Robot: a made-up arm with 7 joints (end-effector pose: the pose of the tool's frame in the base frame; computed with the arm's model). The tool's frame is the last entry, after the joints. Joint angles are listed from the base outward.
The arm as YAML. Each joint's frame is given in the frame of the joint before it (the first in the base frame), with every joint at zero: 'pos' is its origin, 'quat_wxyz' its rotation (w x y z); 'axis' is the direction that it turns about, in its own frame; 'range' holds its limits. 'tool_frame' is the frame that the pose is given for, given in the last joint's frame.
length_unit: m
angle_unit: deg
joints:
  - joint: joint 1
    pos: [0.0, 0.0, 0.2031]
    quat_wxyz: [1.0, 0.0, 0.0, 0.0]
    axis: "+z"
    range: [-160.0, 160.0]
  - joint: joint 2
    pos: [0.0, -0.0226, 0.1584]
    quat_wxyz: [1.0, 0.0, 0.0, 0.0]
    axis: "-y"
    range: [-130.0, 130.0]
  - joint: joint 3
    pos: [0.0, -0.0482, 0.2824]
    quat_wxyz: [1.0, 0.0, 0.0, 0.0]
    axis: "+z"
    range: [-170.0, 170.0]
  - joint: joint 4
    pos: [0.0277, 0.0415, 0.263]
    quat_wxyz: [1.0, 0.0, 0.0, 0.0]
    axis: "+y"
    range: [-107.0, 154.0]
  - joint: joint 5
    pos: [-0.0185, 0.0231, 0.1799]
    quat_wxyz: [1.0, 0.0, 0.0, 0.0]
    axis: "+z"
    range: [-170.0, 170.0]
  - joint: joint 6
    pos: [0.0, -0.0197, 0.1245]
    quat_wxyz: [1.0, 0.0, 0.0, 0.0]
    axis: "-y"
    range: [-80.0, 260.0]
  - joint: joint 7
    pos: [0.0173, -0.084, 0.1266]
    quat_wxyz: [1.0, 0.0, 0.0, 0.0]
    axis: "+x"
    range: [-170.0, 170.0]
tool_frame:
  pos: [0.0, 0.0, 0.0]
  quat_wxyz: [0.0, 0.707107, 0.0, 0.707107]
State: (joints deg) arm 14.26 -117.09 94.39 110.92 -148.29 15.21 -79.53
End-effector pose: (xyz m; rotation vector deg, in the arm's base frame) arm 0.3812 0.4755 0.3323 -27.85 146.74 51.94
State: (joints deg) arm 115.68 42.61 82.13 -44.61 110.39 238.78 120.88
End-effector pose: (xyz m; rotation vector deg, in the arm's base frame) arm 0.4090 -0.5239 0.7640 14.01 -90.62 -50.64
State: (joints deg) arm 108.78 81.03 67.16 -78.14 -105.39 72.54 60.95
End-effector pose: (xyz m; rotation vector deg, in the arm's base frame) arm 0.4759 -0.4472 0.1284 18.46 94.86 33.54
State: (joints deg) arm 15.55 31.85 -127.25 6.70 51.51 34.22 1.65
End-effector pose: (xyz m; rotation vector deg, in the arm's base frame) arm -0.5335 -0.2796 1.1236 33.65 -68.01 126.19
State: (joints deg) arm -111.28 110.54 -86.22 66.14 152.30 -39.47 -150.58
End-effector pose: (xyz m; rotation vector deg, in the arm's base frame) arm -0.1078 0.8823 0.3069 -45.34 70.47 -44.28
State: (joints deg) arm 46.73 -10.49 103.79 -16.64 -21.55 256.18 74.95
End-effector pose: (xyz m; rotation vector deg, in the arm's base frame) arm 0.1837 0.1261 1.1423 155.70 80.24 -24.87
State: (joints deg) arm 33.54 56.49 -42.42 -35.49 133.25 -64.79 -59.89
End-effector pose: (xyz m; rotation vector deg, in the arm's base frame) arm -0.6824 -0.1824 0.8157 -9.99 101.63 43.89
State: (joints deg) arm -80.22 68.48 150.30 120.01 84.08 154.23 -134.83
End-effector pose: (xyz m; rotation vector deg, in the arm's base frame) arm -0.0456 0.3992 0.3786 28.36 85.61 30.23
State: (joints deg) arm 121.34 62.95 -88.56 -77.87 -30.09 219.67 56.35
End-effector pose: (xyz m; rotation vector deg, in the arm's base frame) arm 0.2008 -0.5106 0.5667 -82.10 46.16 50.29
